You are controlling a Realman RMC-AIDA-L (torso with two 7-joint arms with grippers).
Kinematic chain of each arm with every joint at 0, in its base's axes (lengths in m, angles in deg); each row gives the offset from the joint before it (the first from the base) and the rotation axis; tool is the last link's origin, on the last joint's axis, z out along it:
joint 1: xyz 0 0 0.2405 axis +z
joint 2: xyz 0 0 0 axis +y
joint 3: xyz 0 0 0.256 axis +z
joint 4: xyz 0 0 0 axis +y
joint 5: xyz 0 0 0.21 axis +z
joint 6: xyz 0 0 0 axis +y
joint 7: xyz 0 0 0.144 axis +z
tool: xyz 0 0 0
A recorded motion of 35 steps. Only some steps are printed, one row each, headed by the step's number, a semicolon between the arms.
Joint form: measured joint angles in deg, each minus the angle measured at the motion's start. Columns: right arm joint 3, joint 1, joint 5, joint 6, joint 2, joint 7, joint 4; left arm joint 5, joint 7, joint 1, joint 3, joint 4, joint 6, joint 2.
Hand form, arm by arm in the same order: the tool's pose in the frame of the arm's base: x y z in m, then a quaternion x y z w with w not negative. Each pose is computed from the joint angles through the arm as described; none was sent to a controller.
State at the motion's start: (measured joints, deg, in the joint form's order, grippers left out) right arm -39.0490 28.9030 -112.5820 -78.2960 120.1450 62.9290 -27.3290; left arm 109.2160 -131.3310 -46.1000 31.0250 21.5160 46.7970 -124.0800
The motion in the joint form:
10: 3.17 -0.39 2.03 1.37 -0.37 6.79 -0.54; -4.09 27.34 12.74 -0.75 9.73 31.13 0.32
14: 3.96 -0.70 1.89 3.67 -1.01 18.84 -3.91; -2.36 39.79 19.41 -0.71 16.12 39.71 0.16
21: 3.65 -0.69 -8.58 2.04 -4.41 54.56 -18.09; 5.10 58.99 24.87 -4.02 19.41 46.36 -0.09
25: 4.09 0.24 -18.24 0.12 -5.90 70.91 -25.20; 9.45 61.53 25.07 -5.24 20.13 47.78 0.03
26: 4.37 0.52 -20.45 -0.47 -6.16 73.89 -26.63; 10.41 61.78 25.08 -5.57 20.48 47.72 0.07
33: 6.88 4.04 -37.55 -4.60 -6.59 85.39 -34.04; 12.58 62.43 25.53 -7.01 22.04 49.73 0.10
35: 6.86 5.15 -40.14 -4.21 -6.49 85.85 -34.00; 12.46 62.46 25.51 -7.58 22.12 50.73 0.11
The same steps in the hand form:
10: 0.2971 0.3291 -0.0222 -0.90712 0.25997 0.24388 0.22377; -0.2487 0.3605 -0.0165 -0.77082 -0.47906 -0.39362 0.14627
14: 0.3046 0.3405 -0.0030 -0.87381 0.34071 0.25002 0.24057; -0.2696 0.3253 0.0012 -0.83118 -0.37515 -0.37037 0.17671
21: 0.3122 0.3592 0.0605 -0.80134 0.50602 0.21060 0.23968; -0.2981 0.2838 0.0046 -0.89464 -0.24957 -0.30432 0.21148
25: 0.3157 0.3640 0.0900 -0.75811 0.57731 0.16108 0.25697; -0.3041 0.2759 0.0031 -0.91048 -0.23231 -0.27690 0.20093
26: 0.3163 0.3646 0.0962 -0.74846 0.59011 0.15026 0.26268; -0.3061 0.2752 0.0037 -0.91304 -0.23098 -0.26904 0.20154
33: 0.3183 0.3672 0.1255 -0.70651 0.63407 0.05628 0.30922; -0.3095 0.2690 0.0086 -0.91853 -0.22340 -0.25935 0.19781
35: 0.3171 0.3711 0.1256 -0.70597 0.63218 0.04025 0.31677; -0.3082 0.2679 0.0102 -0.91748 -0.22141 -0.26602 0.19605

